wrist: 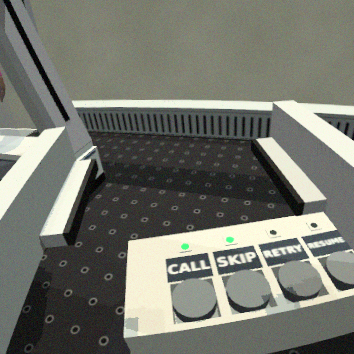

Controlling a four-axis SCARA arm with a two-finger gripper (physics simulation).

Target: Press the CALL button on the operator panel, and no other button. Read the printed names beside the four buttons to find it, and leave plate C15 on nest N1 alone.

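Frame: origin at the arm's base, x ahead, y left, z up, level; millimetres.
Seen in the pictures: gripper, fingertip midpoint: (171, 135).
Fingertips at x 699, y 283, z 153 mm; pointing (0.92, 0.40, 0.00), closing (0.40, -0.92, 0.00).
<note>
Pixels of each thing's top centre, then the offset from my fingertips to it. "spot": a spot on its surface instead.
- operator panel at a spot on its surface: (145, 285) spot: dx -17, dy +20, dz -88 mm
- grey round CALL button at a spot on its surface: (194, 298) spot: dx -19, dy -10, dz -85 mm
- SKIP button at a spot on its surface: (247, 290) spot: dx -7, dy -36, dz -85 mm
- RETRY button at a spot on its surface: (299, 280) spot: dx +5, dy -63, dz -85 mm
- RESUME button at a spot on its surface: (344, 269) spot: dx +18, dy -89, dz -85 mm
- grey upright column at a spot on its surface: (42, 75) spot: dx +129, dy +196, dz +4 mm
- slotted rail at a spot on its surface: (175, 124) spot: dx +304, dy +118, dz -124 mm
The operator panel (145, 285) is at the lower right of the wrist view. Its printed names read CALL, SKIP, RETRY and RESUME from left to right. The grey round CALL button (194, 298) is leftmost, then the SKIP button (247, 290), the RETRY button (299, 280) and the RESUME button (344, 269), cut off by the right edge. Green lamps show above CALL and SKIP; those above RETRY and RESUME are dark. My gripper (171, 135) is shut and empty, its two fingers still standing apart with a gap. In the picture the CALL button lies below that gap, clear of both fingers. No plate label C15 or nest name N1 is readable.
A grey upright column (42, 75) with a black slot stands at the upper left. Part of a pale flat structure shows at the left edge. A slotted rail (175, 124) runs across the back of the dark, ring-patterned deck (145, 220).
</note>
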